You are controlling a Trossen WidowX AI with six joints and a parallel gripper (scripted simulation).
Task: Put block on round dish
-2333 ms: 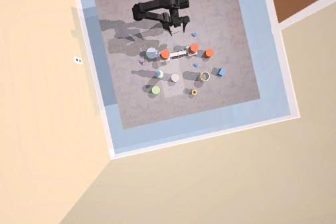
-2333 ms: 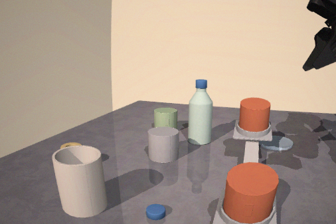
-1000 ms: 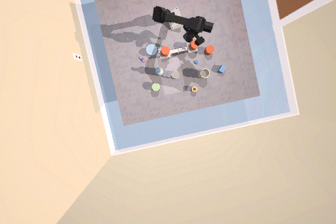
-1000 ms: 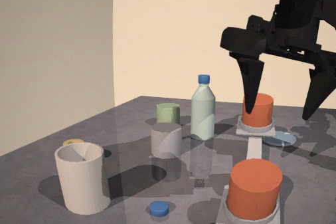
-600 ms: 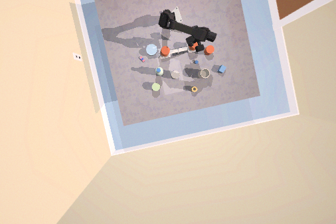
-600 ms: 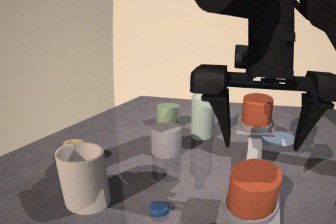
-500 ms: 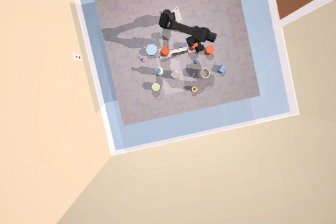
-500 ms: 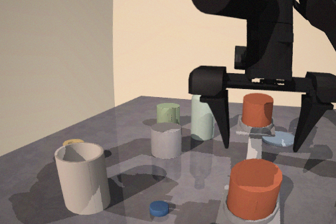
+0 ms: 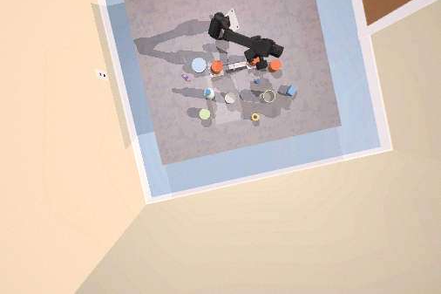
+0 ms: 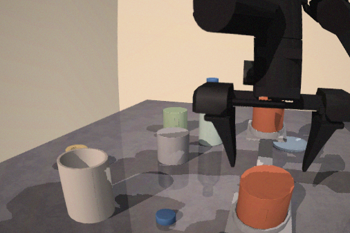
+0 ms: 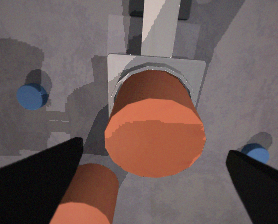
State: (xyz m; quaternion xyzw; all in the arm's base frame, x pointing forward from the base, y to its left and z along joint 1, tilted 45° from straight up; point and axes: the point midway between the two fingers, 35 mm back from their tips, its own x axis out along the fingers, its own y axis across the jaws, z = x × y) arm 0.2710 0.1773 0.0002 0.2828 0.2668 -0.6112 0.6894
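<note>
The pale teal block is 60 mm below my gripper tip. Round my gripper tip: beige cup: 260 mm ahead, 60 mm below, 30 mm to the left; balance beam: 140 mm to the right, 70 mm below, 10 mm ahead; orange cup: 270 mm to the right, 10 mm ahead, 10 mm above.
</note>
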